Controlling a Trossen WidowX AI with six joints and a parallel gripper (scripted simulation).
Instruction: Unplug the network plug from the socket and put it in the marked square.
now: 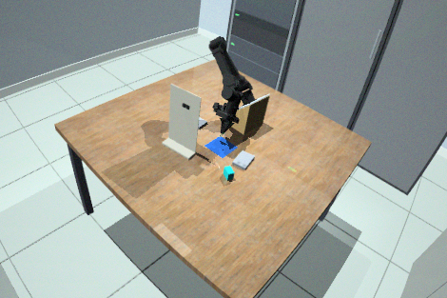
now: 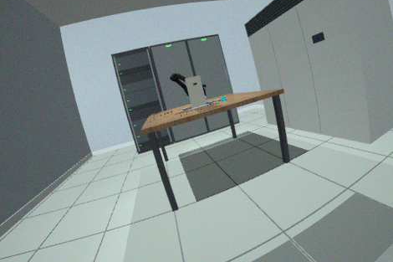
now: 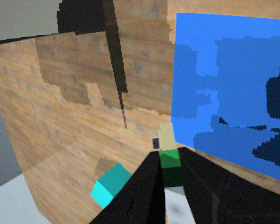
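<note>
The blue marked square is 10 mm behind my gripper tip and 90 mm below it. Round my gripper tip: teal cube 100 mm ahead, 170 mm to the left, 70 mm below; then white panel 160 mm ahead, 100 mm to the right, 60 mm above; then network plug right at my gripper tip.
</note>
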